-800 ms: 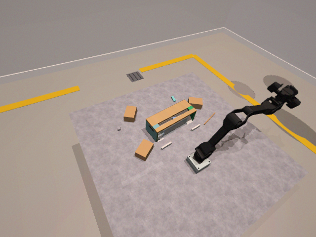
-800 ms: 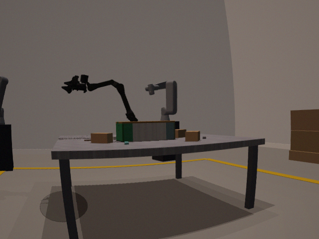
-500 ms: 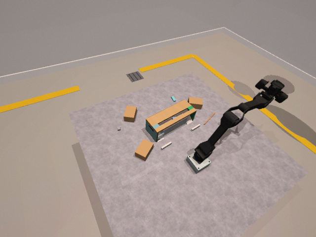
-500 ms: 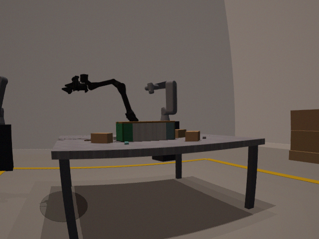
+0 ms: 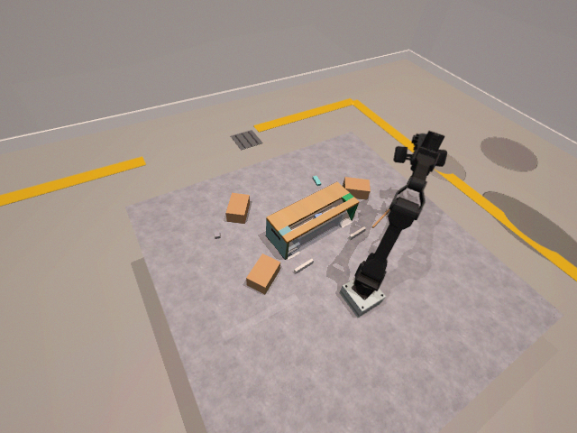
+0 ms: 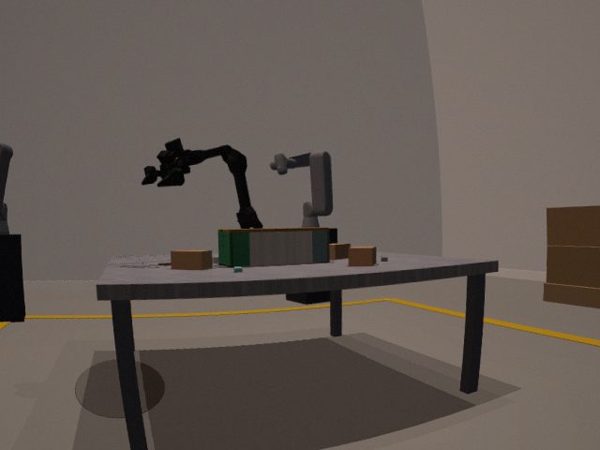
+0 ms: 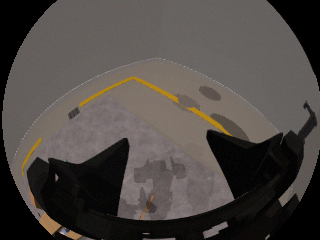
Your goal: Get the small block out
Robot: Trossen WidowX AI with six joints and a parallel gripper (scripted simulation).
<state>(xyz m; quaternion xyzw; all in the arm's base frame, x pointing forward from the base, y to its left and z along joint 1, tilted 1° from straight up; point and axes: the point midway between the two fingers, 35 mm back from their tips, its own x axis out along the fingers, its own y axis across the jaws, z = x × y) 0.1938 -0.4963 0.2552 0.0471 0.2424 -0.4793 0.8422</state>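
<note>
Now: gripper tip 10 cm short of the box, 44 cm to the right of it and 23 cm above it. The rest, counted from my gripper tip: grey piece: 36 cm ahead, 78 cm to the left, 29 cm below; then teal piece: 33 cm ahead, 20 cm to the left, 29 cm below; then small blue block: 11 cm ahead, 43 cm to the left, 21 cm below.
</note>
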